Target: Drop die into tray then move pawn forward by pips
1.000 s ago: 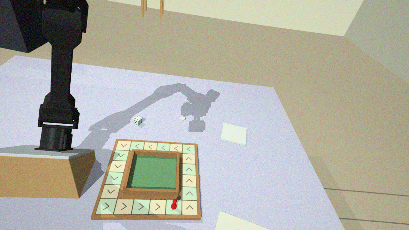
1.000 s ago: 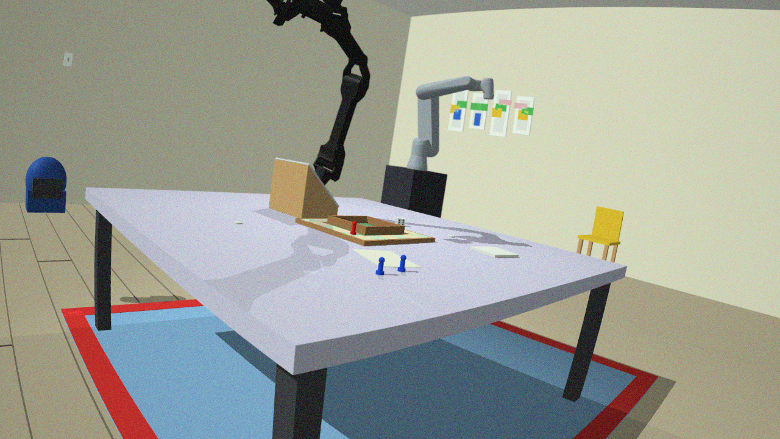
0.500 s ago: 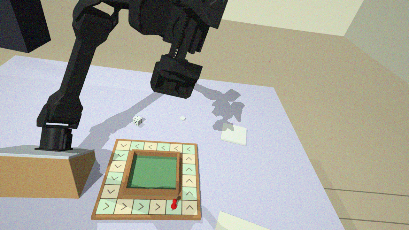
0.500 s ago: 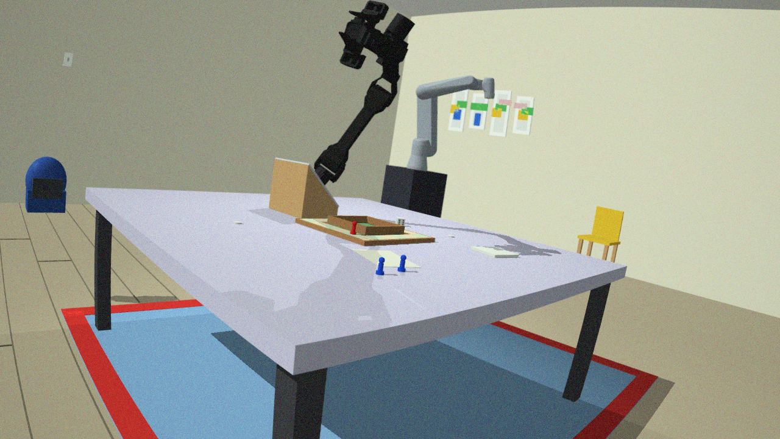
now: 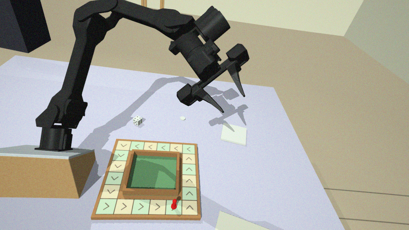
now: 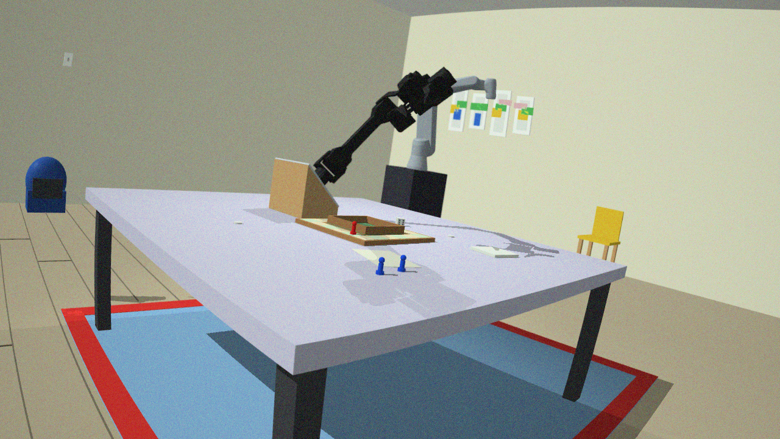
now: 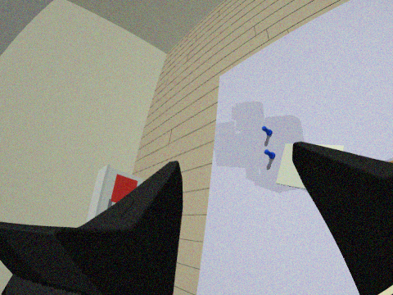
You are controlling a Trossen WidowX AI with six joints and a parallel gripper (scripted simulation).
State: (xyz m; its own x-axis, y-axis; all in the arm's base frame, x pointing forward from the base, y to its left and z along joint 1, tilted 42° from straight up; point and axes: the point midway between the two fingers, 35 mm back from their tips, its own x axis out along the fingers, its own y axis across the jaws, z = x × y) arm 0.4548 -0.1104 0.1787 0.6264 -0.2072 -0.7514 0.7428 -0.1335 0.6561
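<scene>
My gripper tip is now 31 cm past the white die, 26 cm to the right of it and 33 cm above it. From my gripper tip the other things lie so: green dice tray (18 cm behind, 3 cm to the left, 34 cm below); then pale card (10 cm ahead, 11 cm to the right, 35 cm below); then red pawn (9 cm behind, 7 cm to the right, 32 cm below).
</scene>
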